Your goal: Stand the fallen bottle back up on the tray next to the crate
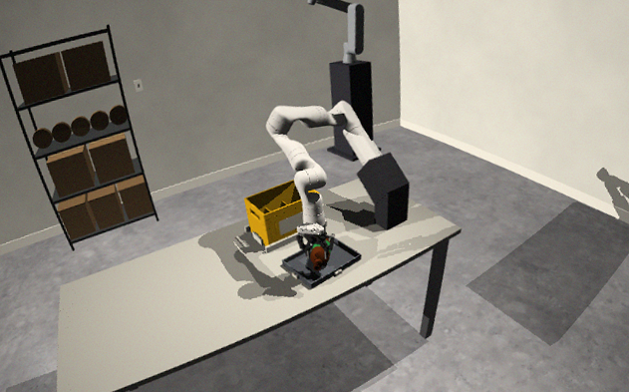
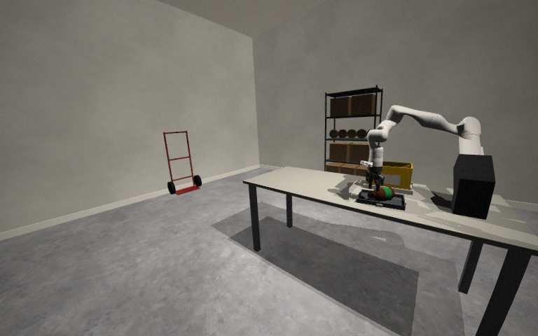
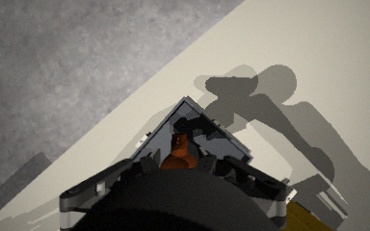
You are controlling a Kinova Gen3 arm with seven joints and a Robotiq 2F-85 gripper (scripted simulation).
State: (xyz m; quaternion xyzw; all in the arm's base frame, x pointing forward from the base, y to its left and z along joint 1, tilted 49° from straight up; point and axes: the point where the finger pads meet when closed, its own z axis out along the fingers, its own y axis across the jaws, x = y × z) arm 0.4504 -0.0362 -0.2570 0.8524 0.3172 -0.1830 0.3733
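My gripper is now 4 cm past the bottle, 4 cm above it and 3 cm to the left of it. The rest, counted from my hand: yellow crate (33 cm to the right, 7 cm behind); tray (7 cm below, 4 cm to the right, 4 cm behind).
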